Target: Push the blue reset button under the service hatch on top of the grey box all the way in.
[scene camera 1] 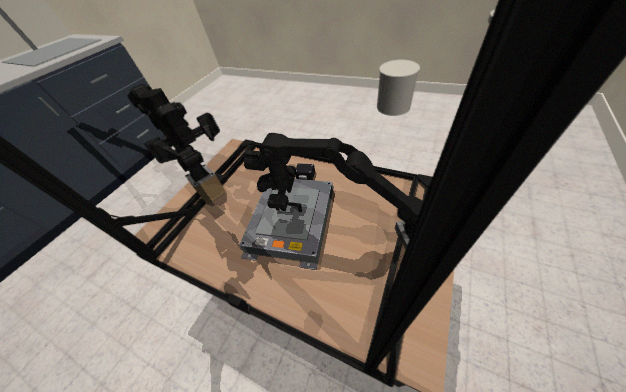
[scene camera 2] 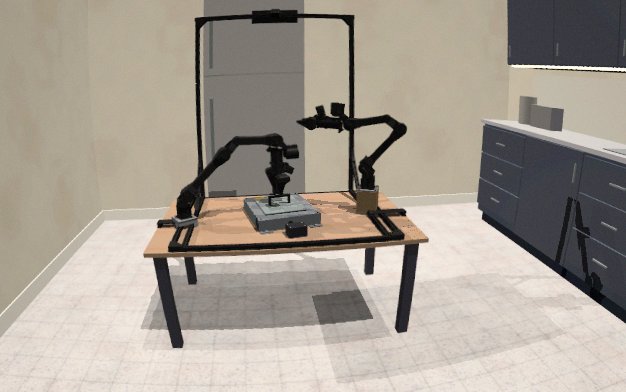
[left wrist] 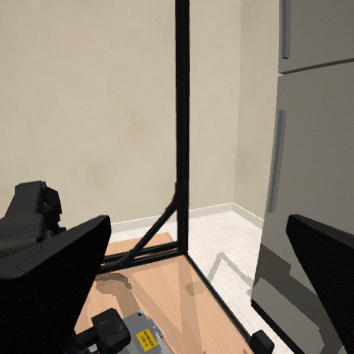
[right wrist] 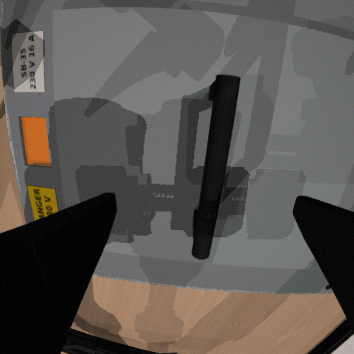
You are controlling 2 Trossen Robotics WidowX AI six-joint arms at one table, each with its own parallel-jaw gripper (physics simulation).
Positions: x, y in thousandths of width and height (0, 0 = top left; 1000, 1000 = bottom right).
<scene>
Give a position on a service hatch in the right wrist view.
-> At 581, 360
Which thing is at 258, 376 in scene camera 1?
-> My left gripper.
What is my right gripper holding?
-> Nothing.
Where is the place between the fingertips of my left gripper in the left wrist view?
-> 564, 631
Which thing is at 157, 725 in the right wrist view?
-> My right gripper.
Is my left gripper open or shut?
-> Open.
</scene>
